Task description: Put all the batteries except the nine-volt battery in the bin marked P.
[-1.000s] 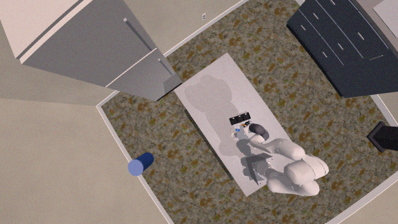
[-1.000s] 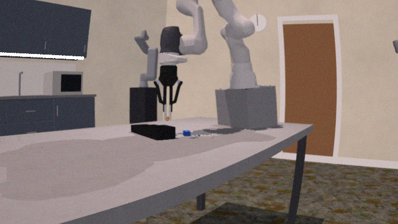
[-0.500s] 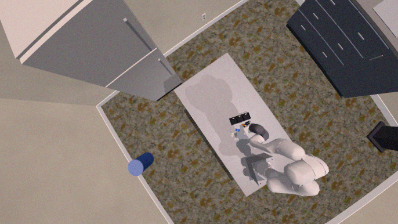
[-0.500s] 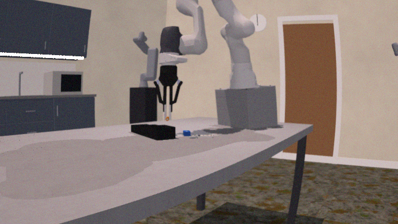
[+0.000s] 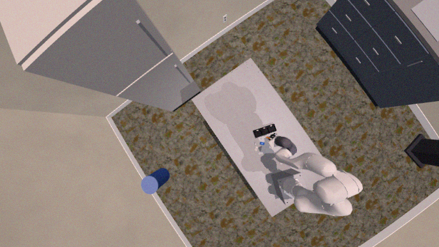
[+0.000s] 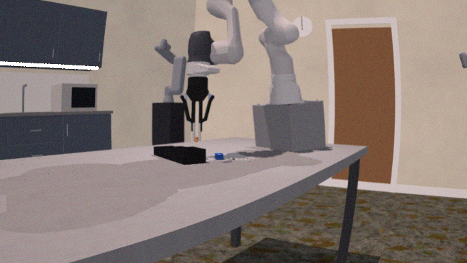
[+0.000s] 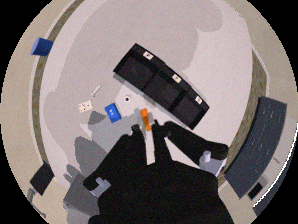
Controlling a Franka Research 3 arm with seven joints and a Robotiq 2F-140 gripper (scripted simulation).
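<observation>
Now: the black bin 70 mm below my hand, 70 mm ahead of it and 40 mm to the right of it. Round my hand: orange battery (30 mm below); then thin pale stick (150 mm to the left, 90 mm below, 30 mm ahead); then small blue block (90 mm below, 80 mm to the left, 20 mm behind).
</observation>
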